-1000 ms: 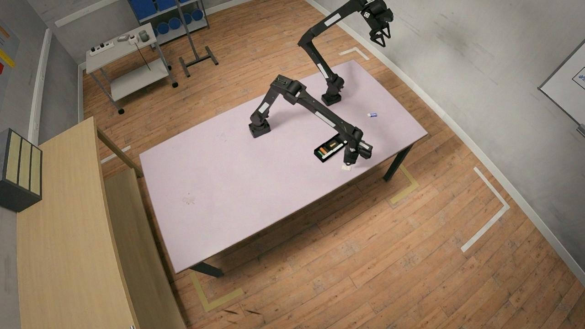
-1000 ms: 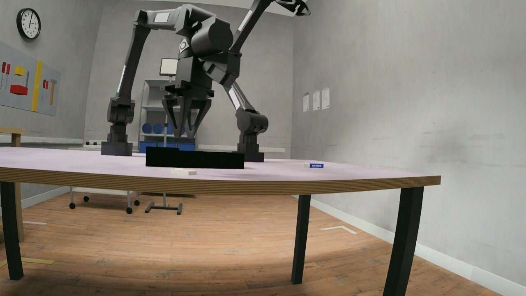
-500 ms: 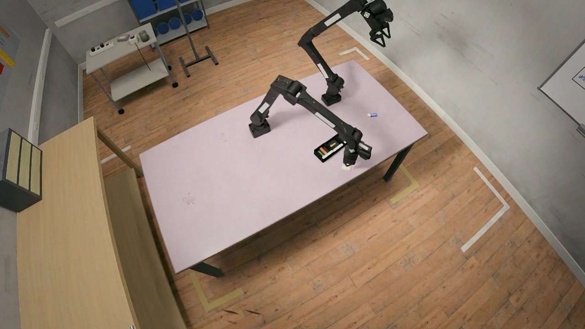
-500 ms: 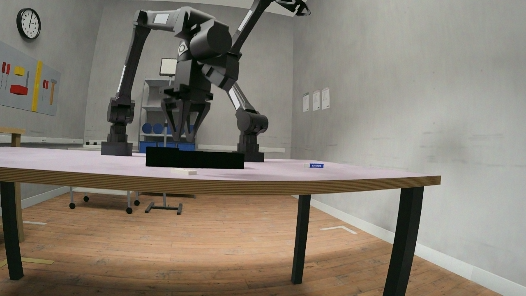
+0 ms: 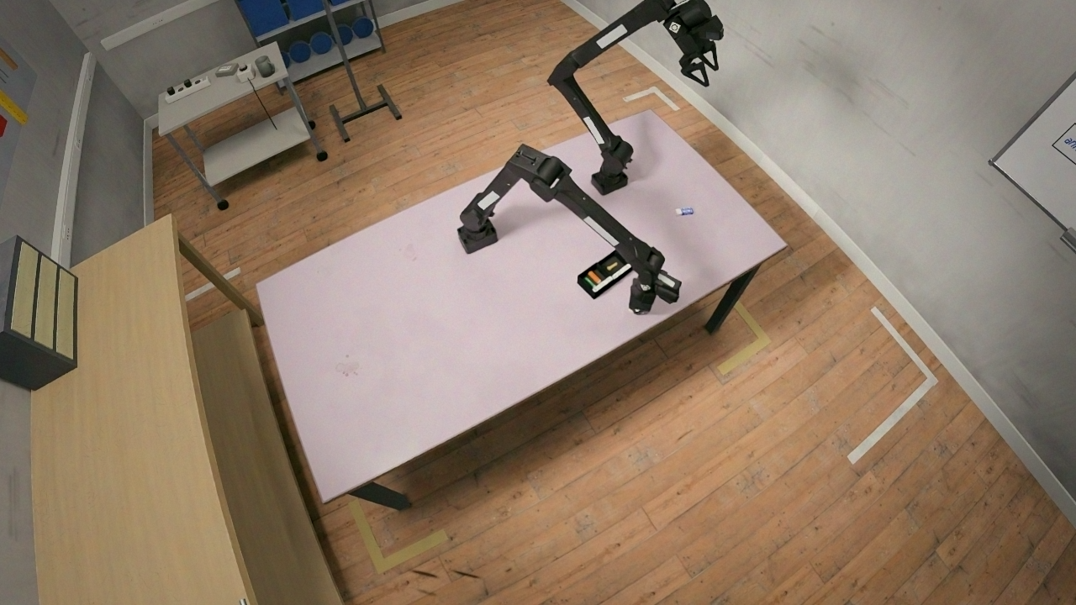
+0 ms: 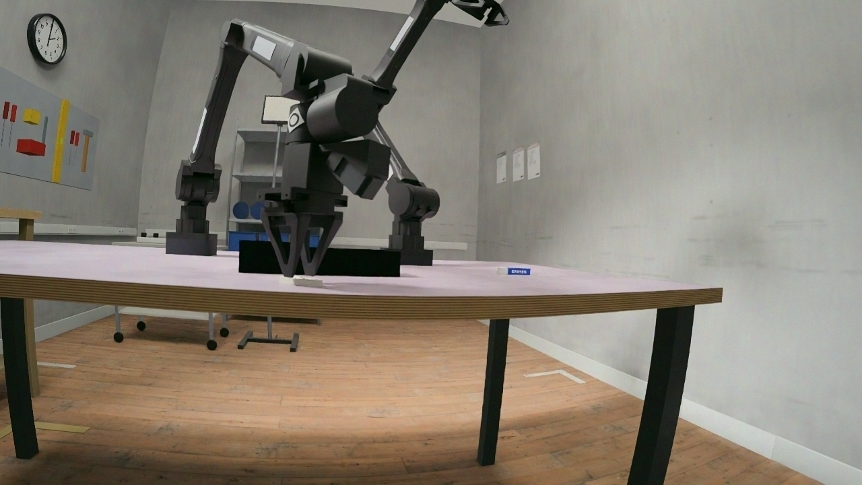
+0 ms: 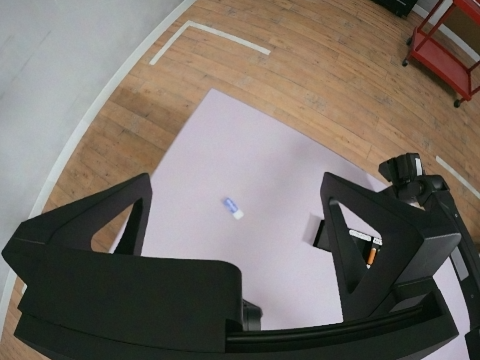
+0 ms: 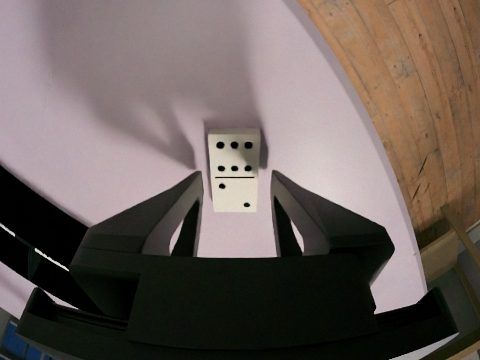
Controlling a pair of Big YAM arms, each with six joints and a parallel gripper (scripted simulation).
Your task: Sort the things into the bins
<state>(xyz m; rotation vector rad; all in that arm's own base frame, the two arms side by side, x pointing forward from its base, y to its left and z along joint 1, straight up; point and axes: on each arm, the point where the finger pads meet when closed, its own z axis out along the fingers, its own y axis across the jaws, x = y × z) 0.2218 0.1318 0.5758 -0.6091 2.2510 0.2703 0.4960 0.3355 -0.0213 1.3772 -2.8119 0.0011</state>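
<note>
Right now my right hand is 1 cm above the white die. Also, from my right hand: eraser: 38 cm to the left, 25 cm behind, 1 cm below; orange battery: 16 cm behind, 6 cm to the right; brass bolt: 17 cm behind, 1 cm to the left.
</note>
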